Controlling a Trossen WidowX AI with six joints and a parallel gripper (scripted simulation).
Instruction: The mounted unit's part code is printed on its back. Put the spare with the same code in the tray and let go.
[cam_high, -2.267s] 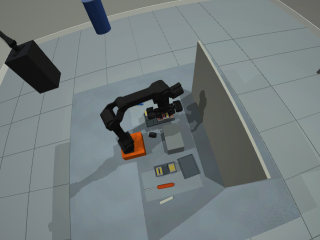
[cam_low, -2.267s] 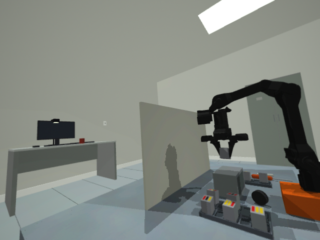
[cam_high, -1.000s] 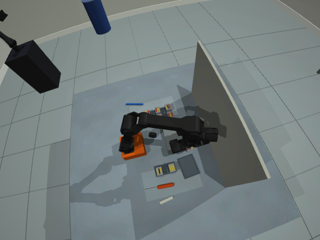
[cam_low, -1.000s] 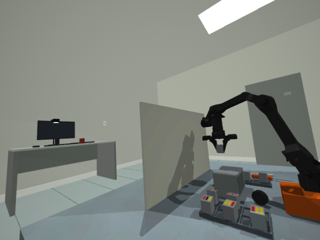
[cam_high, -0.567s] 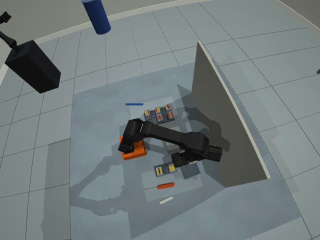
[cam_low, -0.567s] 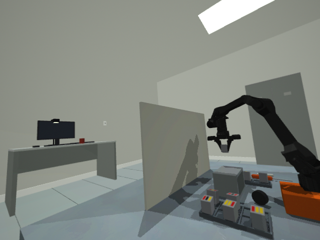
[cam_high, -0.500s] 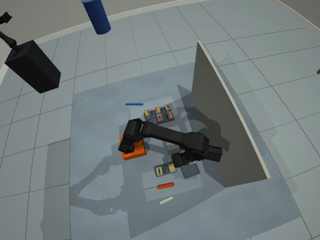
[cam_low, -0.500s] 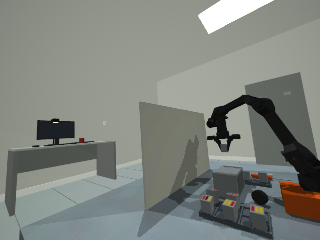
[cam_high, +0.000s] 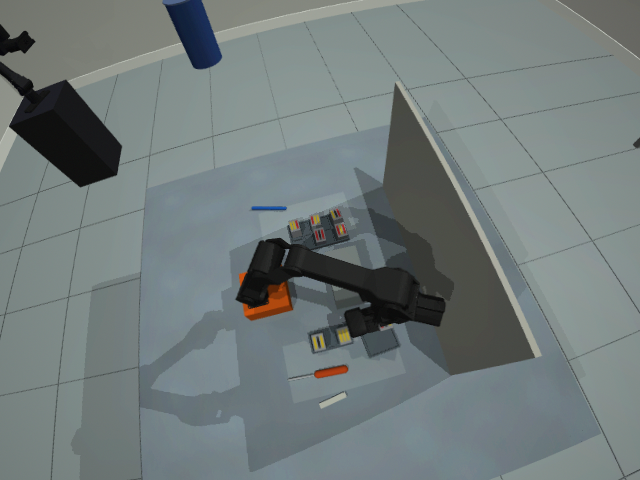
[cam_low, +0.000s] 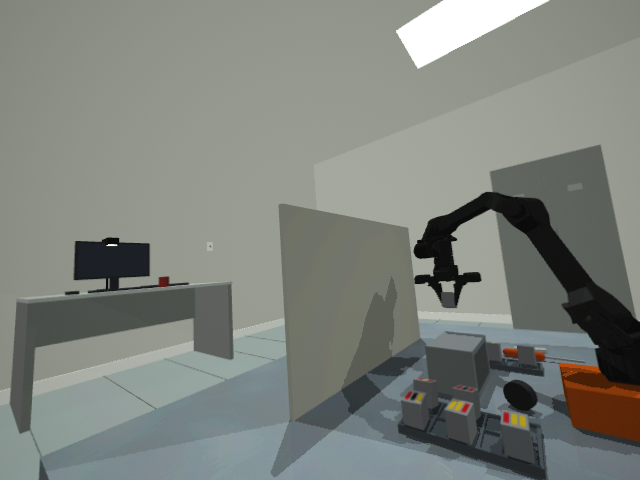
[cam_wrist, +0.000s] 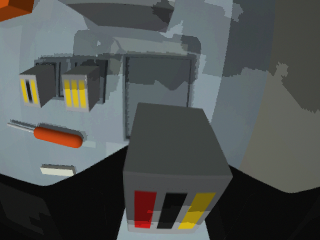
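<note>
My gripper tip is 15 cm above the tray. Round my gripper tip: grey mounted unit 5 cm behind, 19 cm to the left, 11 cm below; then grey spare 3 cm above; then tall grey panel 19 cm ahead, 17 cm to the left, 7 cm above.
</note>
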